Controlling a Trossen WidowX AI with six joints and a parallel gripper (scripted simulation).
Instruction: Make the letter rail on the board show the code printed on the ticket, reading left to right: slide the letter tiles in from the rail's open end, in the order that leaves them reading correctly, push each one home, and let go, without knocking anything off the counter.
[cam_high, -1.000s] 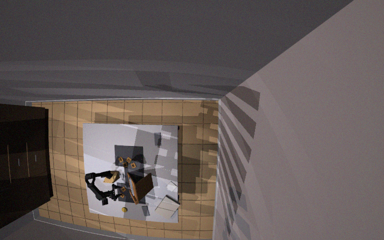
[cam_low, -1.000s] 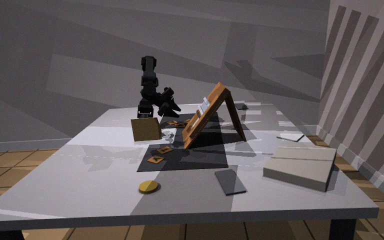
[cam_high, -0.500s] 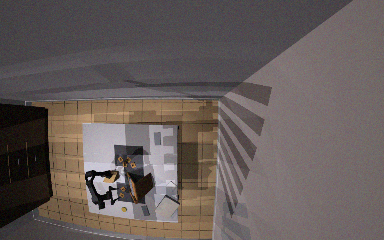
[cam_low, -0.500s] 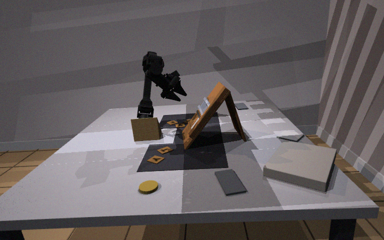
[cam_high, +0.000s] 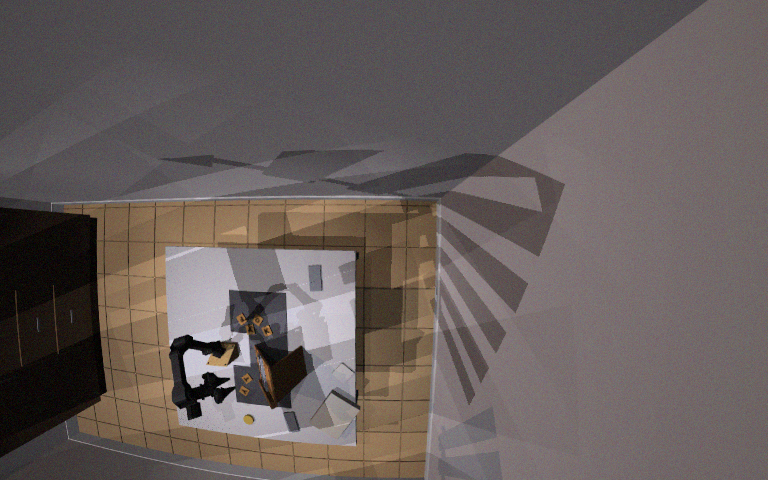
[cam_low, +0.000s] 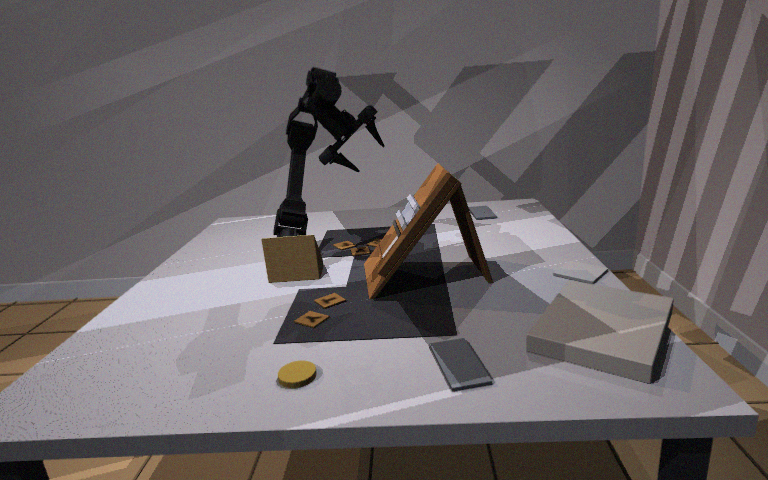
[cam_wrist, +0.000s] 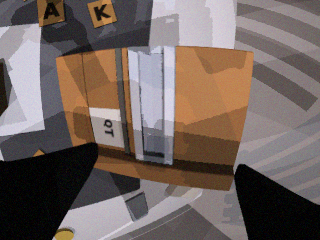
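My gripper tip is 310 mm above the letter tile, 190 mm to the left of it and 100 mm past it. From my gripper tip the other things lie so: white ticket 220 mm below, 70 mm to the right, 50 mm ahead; yellow disc 500 mm to the right, 310 mm below, 80 mm behind; dark mat 310 mm below, 60 mm behind, 20 mm to the left.
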